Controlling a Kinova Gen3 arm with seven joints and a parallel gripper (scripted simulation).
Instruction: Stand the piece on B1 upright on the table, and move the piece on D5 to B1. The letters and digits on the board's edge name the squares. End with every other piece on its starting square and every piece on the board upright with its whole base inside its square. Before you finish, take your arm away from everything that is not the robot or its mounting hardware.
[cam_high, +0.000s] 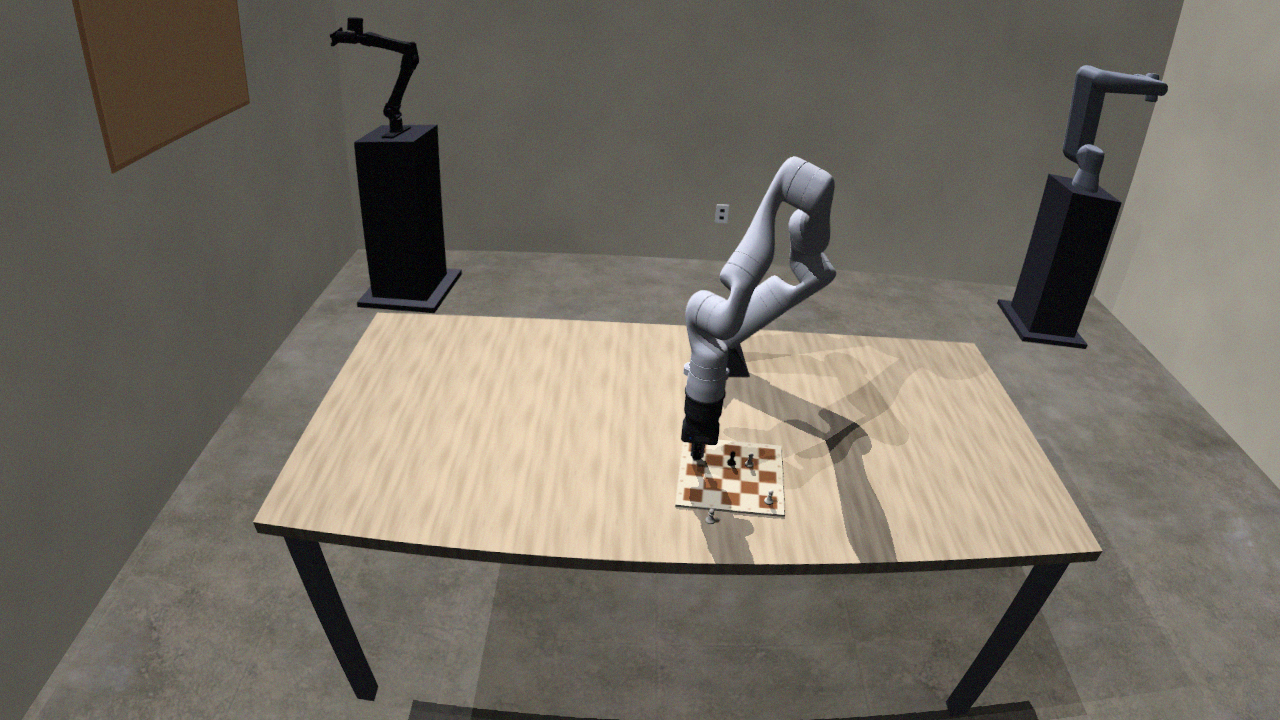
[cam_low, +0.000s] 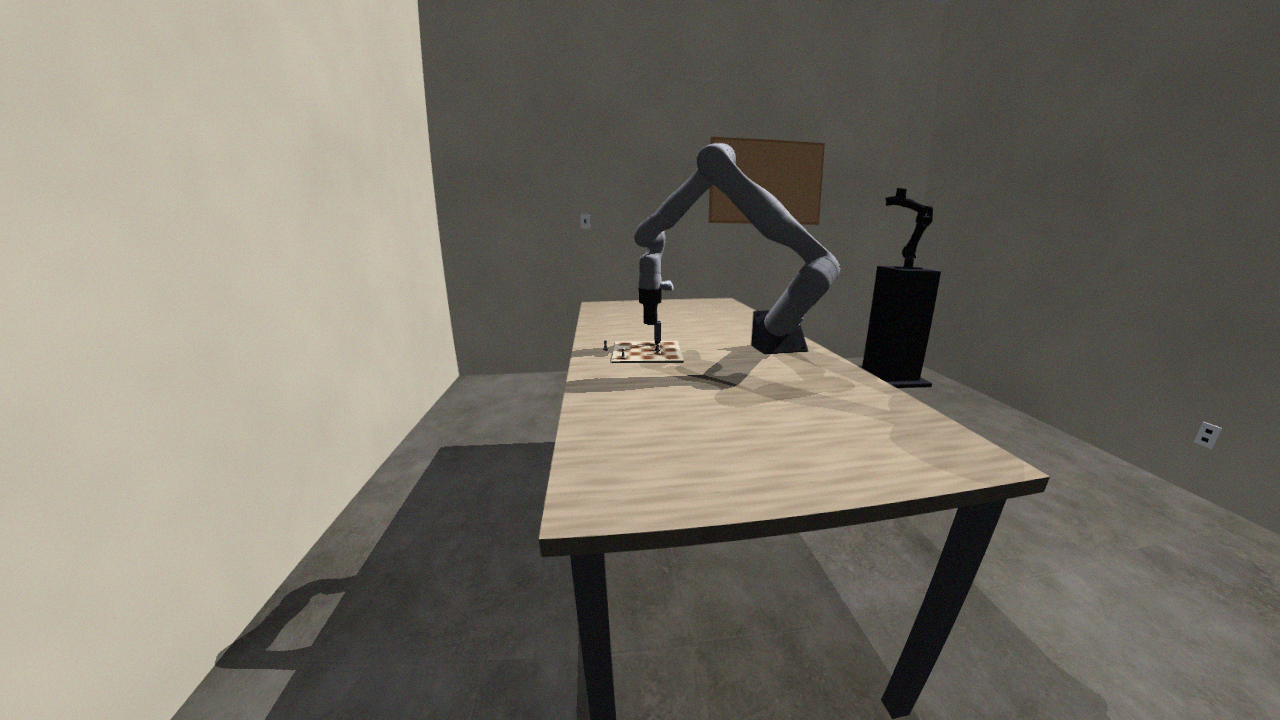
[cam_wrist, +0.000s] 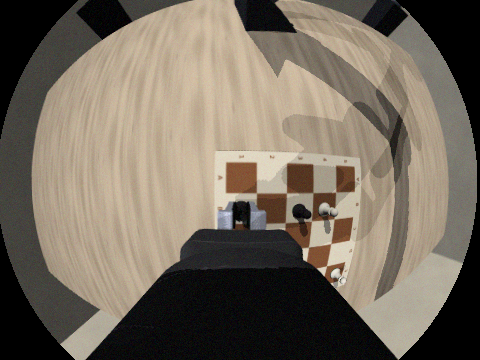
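Right now the chessboard is 40 mm ahead of my hand, 80 mm to the left of it and 30 mm below it.
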